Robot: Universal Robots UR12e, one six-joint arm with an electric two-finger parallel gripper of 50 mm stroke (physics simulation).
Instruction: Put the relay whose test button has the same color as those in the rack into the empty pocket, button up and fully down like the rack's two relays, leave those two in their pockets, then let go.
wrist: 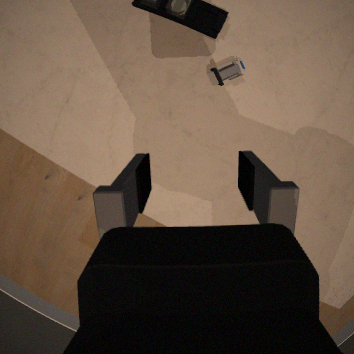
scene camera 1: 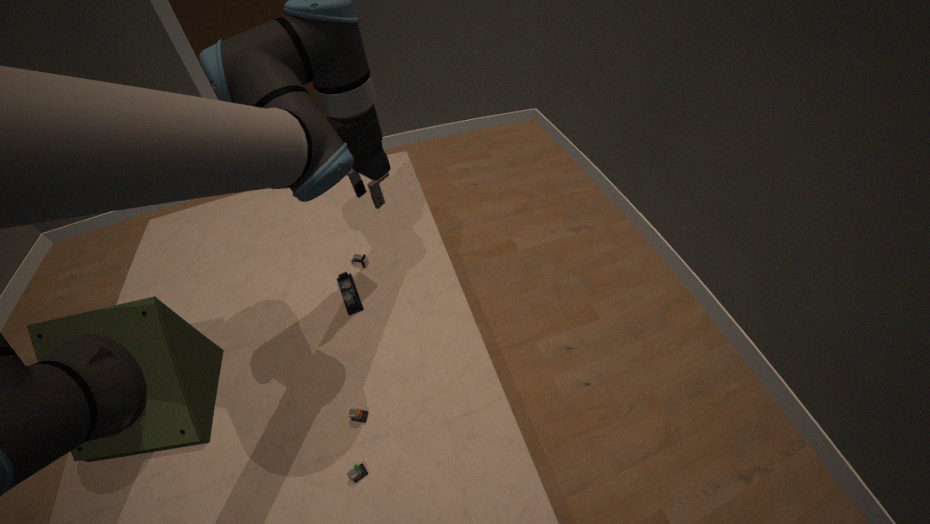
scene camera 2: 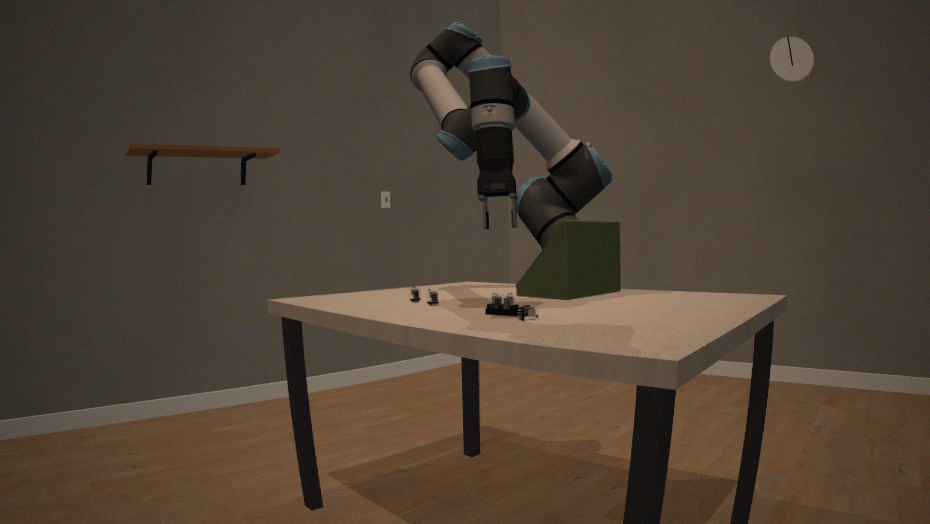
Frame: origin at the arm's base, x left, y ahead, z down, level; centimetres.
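Where they show: gripper, fingertip midpoint: [wrist: 194,170] [scene camera 1: 370,199] [scene camera 2: 500,228]; arm's base, origin of the base link: [scene camera 1: 100,384] [scene camera 2: 573,251].
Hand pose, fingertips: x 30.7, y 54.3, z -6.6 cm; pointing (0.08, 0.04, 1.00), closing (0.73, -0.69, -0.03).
Each offset is from my fingertips to the centre of the thing. Level surfaces: height alone.
The black rack @[dx -9.2, dy -9.4, dz +18.4 cm] [scene camera 1: 359,308] [scene camera 2: 494,311] [wrist: 207,22] holds two upright relays with blue buttons, @[dx -9.2, dy -9.4, dz +16.8 cm] [scene camera 1: 346,284] in scene camera 1. Bare rack shows at its end nearer the loose blue-button relay in the wrist view. That loose relay @[dx -0.1, dy -7.2, dz +18.1 cm] [scene camera 1: 357,259] [scene camera 2: 531,313] [wrist: 230,71] lies on its side on the table, apart from the rack, with its blue button toward the right in the wrist view. My gripper [scene camera 1: 369,199] [scene camera 2: 499,225] [wrist: 194,170] is open and empty, high above the table, pointing down. Pin details are too small to tell.
A relay with an orange button @[dx -37.6, dy -6.9, dz +17.3 cm] [scene camera 1: 357,414] [scene camera 2: 433,298] and one with a green button @[dx -47.5, dy -7.4, dz +17.3 cm] [scene camera 1: 356,473] [scene camera 2: 415,294] stand on the table, well away from the rack. The green robot pedestal [scene camera 1: 188,371] [scene camera 2: 593,260] stands on the table @[dz +19.5 cm] [scene camera 1: 416,364] [scene camera 2: 709,312].
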